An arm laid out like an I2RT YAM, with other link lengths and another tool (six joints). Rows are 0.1 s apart.
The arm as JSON. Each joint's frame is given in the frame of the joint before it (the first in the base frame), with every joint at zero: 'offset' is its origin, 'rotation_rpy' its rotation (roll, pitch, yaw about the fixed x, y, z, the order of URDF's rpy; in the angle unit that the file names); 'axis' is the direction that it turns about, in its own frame. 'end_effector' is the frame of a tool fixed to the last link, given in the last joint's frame.
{
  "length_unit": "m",
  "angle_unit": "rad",
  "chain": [
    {
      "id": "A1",
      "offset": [
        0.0,
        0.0,
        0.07
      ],
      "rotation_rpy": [
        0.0,
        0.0,
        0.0
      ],
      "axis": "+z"
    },
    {
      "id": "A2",
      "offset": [
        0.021,
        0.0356,
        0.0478
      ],
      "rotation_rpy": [
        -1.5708,
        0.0,
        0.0
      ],
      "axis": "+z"
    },
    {
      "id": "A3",
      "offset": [
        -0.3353,
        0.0,
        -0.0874
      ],
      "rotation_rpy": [
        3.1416,
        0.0,
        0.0
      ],
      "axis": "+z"
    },
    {
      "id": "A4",
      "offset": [
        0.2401,
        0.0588,
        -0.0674
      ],
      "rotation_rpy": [
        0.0,
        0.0,
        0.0
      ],
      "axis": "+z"
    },
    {
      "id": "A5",
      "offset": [
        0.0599,
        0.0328,
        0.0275
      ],
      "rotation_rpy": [
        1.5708,
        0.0,
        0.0
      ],
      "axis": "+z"
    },
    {
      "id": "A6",
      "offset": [
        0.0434,
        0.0,
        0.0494
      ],
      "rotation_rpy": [
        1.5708,
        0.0,
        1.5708
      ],
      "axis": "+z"
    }
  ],
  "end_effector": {
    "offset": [
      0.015,
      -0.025,
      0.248
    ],
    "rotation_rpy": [
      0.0,
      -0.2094,
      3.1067
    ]
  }
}
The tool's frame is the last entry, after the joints.
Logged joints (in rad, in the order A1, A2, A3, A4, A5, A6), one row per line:
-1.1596, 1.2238, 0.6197, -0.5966, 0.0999, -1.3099
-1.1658, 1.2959, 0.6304, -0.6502, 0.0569, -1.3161
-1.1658, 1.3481, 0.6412, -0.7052, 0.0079, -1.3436
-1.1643, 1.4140, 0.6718, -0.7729, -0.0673, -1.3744
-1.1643, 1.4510, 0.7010, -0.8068, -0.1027, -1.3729
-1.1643, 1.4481, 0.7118, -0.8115, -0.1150, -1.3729
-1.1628, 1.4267, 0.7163, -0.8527, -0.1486, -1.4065
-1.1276, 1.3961, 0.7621, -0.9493, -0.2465, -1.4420
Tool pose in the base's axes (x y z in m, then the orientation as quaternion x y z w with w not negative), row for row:
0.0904, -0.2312, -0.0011, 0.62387, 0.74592, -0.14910, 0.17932
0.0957, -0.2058, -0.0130, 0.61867, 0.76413, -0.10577, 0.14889
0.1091, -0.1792, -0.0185, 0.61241, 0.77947, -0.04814, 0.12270
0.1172, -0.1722, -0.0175, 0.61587, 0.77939, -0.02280, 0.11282
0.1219, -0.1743, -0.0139, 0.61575, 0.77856, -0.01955, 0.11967
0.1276, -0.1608, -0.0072, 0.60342, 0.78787, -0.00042, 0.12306
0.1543, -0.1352, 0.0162, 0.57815, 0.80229, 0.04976, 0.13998
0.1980, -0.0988, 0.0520, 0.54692, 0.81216, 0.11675, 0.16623
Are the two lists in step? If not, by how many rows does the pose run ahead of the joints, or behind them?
The pose runs 1 row ahead of the joints: the pose in row i belongs to the joints in row i + 1.
